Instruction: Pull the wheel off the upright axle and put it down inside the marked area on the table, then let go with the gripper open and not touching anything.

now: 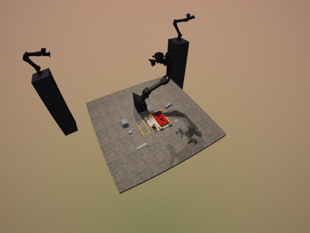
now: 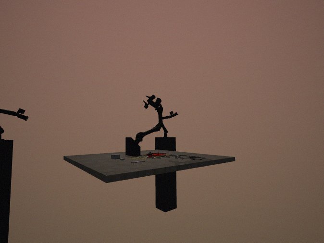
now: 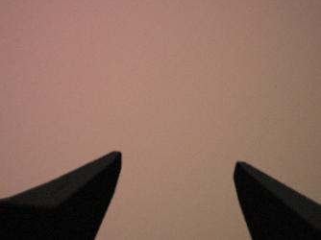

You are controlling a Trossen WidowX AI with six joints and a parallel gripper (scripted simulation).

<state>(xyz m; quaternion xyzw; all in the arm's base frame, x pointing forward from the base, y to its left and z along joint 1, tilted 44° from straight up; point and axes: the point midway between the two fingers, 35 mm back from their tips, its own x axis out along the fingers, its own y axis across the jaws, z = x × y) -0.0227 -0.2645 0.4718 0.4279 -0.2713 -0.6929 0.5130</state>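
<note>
Right now the pale base plate is 650 mm below my gripper tip, 260 mm ahead of it and 50 mm to the right of it. Round my gripper tip: flat grey bar: 660 mm below, 460 mm ahead, 370 mm to the right.
</note>
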